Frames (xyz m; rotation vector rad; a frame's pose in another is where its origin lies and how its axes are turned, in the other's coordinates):
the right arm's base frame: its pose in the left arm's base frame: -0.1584 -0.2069 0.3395 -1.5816 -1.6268 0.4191
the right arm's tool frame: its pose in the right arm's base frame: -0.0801 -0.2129 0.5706 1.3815 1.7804 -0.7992
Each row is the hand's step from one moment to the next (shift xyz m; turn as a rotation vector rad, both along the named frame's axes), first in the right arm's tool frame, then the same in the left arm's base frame.
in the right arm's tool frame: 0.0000 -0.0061 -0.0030 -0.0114 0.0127 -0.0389
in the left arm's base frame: -0.0013 -0.0054 -0.0039 -0.0015 0.0204 -0.0372
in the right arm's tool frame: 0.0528 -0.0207 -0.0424 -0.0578 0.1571 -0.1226
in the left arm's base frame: 0.0500 -0.0305 -0.0398 0.0086 0.1814 -0.1004
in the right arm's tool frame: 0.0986 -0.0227 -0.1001 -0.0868 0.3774 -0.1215
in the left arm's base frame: 0.1009 -0.0393 -0.0923 0.0453 0.3979 -0.0661
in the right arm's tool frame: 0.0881 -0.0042 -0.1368 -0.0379 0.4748 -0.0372
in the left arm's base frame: 0.1016 -0.0140 -0.1264 0.1079 0.4639 0.0373
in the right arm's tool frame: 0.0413 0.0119 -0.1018 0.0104 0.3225 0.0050
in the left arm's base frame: 0.0571 0.0113 -0.0939 0.1031 0.3001 0.0586
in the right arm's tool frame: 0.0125 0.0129 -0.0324 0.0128 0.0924 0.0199
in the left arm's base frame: 0.0202 0.0124 -0.0285 0.0362 0.0806 0.0359
